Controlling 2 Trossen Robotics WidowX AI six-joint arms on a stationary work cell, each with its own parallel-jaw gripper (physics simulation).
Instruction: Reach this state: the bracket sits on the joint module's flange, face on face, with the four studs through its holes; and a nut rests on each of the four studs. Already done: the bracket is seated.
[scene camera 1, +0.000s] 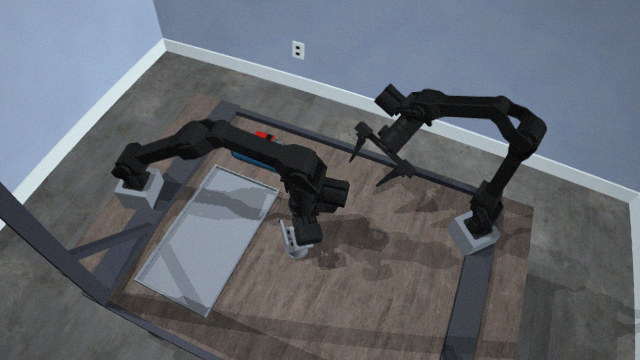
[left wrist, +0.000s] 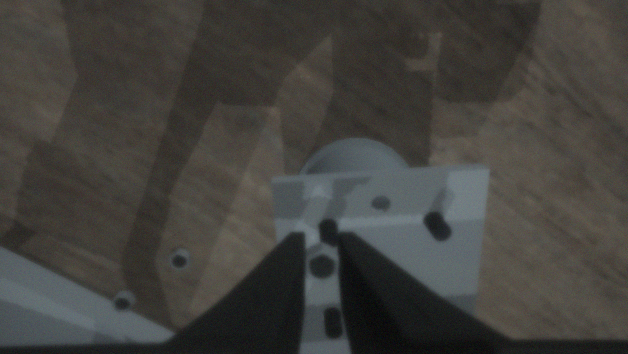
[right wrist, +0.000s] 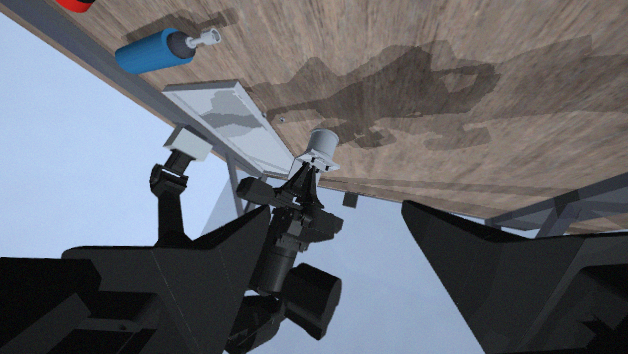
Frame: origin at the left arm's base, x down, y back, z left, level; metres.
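Where they show: left gripper, fingertip midpoint: (scene camera 1: 302, 225) (left wrist: 321, 246) (right wrist: 310, 164); right gripper, fingertip midpoint: (scene camera 1: 362, 174) (right wrist: 335, 208); left arm's base, origin of the base link: (scene camera 1: 136, 180) (right wrist: 183, 154); right arm's base, origin of the base link: (scene camera 1: 477, 226).
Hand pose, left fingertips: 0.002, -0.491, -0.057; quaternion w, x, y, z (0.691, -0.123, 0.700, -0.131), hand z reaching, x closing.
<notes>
Things, the pixels of their top centre, and the offset from my left fingertips, as dx, dy, dz. "*": a spot on its surface instead.
- round grey joint module, middle of its top: (left wrist: 385, 284) (right wrist: 314, 167) (scene camera 1: 296, 235) +0.008, +0.010, -0.027
- loose nut, middle of its top: (left wrist: 178, 262) +0.077, +0.073, +0.045
- grey tray, middle of its top: (scene camera 1: 209, 232) (right wrist: 254, 149) +0.066, +0.255, -0.031
- blue-handled tool, surface spot: (right wrist: 155, 51) * +0.043, +0.129, +0.238
- red object, middle of its top: (scene camera 1: 269, 136) +0.048, +0.161, +0.326
The grey L-shaped bracket (scene camera 1: 287, 236) (left wrist: 457, 260) (right wrist: 327, 161) sits on the round grey joint module (scene camera 1: 297, 255) (left wrist: 357, 155) (right wrist: 324, 142). In the left wrist view, bare dark stud ends show at three places; the fourth is hidden. My left gripper (left wrist: 321, 246) (right wrist: 310, 164) is shut on a nut (left wrist: 321, 251), over the bracket plate near one stud; its height above the stud is unclear. A loose nut (left wrist: 186, 255) lies on the table, and another nut (left wrist: 131, 297) is at the tray's edge. My right gripper (scene camera 1: 364, 173) is open and empty, high above the table's back.
The grey tray (scene camera 1: 242, 250) (left wrist: 55, 295) (right wrist: 266, 122) lies left of the module in the scene view. A blue-handled tool (scene camera 1: 255, 161) (right wrist: 155, 51) and a red object (scene camera 1: 263, 135) (right wrist: 75, 5) lie at the back left, partly behind my left arm. Dark frame beams edge the table.
</notes>
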